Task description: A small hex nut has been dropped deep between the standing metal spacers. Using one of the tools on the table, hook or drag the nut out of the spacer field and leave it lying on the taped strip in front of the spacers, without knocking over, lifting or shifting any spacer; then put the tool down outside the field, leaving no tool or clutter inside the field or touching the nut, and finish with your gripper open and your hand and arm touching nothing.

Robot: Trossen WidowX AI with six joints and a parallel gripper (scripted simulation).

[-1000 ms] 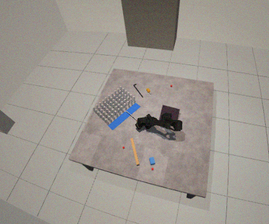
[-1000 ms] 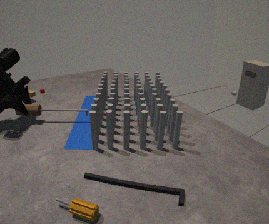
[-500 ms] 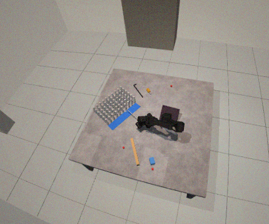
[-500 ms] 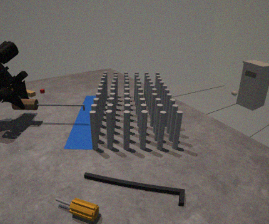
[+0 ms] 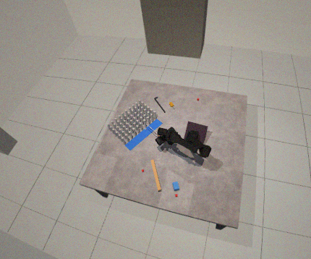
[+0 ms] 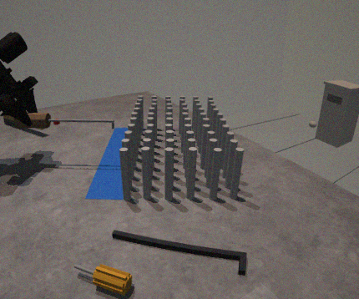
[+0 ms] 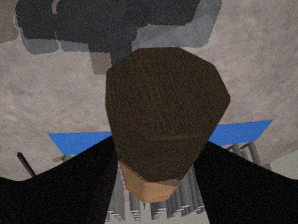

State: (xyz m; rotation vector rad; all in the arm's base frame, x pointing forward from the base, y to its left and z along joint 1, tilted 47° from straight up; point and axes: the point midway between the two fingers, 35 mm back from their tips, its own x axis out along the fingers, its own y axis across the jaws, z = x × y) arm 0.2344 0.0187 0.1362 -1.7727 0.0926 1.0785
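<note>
Right now the brown-handled tool is 90 mm ahead of my gripper tip and 50 mm to the right of it. From my gripper tip the other things lie so: blue taped strip (200 mm ahead, 110 mm below, 70 mm to the right); then blue block (360 mm to the left, 200 mm behind, 90 mm below); then screwdriver (450 mm to the right, 100 mm below, 20 mm ahead).
</note>
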